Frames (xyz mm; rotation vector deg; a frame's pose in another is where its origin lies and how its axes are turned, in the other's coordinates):
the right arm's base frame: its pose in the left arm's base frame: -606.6 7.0 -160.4 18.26 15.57 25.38
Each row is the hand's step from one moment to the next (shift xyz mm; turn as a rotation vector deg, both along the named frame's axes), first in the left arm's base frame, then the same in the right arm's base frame.
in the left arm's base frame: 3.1 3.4 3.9 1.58 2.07 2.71
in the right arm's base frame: 3.5 3.1 3.8 1.82 2.15 2.49
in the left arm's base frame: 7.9 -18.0 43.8 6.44 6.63 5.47
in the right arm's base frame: -9.6 -2.7 47.0 7.61 5.22 5.49
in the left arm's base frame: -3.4 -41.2 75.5 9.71 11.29 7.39
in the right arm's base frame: -35.9 -7.0 77.9 12.23 8.67 7.18
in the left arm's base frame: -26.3 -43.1 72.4 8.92 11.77 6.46
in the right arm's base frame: -56.1 -1.1 68.1 11.94 9.05 5.96
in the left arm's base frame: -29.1 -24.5 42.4 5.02 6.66 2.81
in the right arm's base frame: -44.4 5.1 35.3 6.89 4.83 2.59
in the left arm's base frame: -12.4 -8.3 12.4 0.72 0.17 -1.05
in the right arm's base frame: -16.9 2.0 9.3 0.90 -0.50 -0.77
